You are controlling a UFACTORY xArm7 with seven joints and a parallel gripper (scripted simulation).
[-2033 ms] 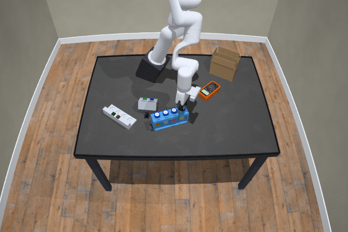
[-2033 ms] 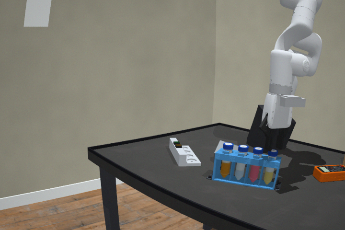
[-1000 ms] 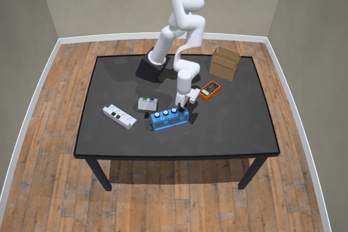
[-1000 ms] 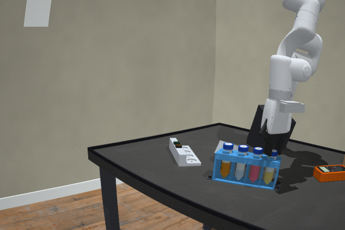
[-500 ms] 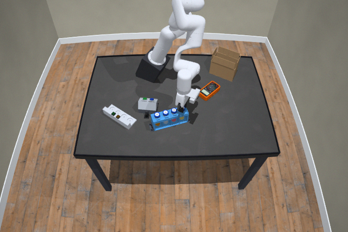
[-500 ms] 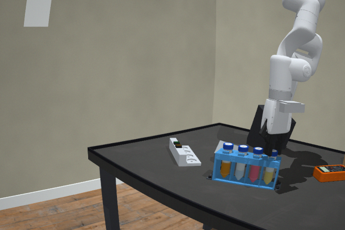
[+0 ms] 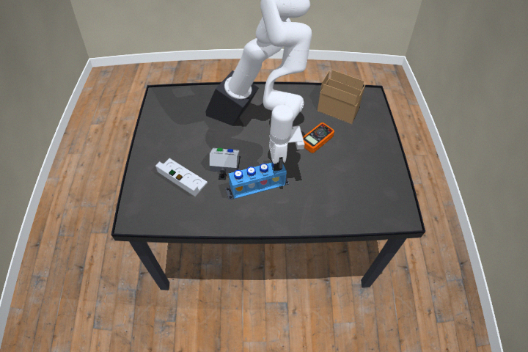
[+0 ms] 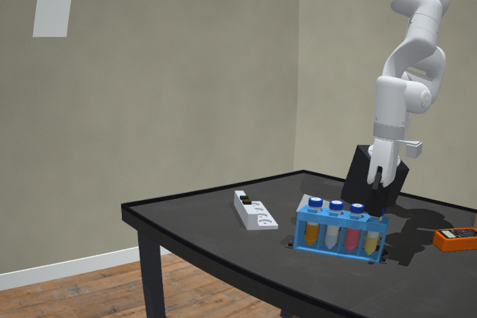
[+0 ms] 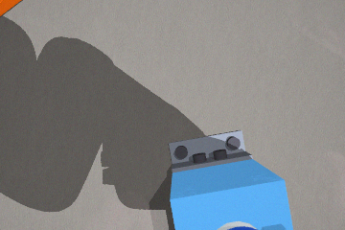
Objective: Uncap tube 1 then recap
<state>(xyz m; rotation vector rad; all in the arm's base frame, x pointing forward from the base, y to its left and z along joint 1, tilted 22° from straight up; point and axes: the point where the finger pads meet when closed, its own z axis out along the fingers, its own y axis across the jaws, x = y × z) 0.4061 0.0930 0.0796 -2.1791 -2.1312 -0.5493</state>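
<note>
The cap 1 lies 1 cm below my hand. Round my hand: grey key housing (12 cm behind, 20 cm to the right, 8 cm below).
</note>
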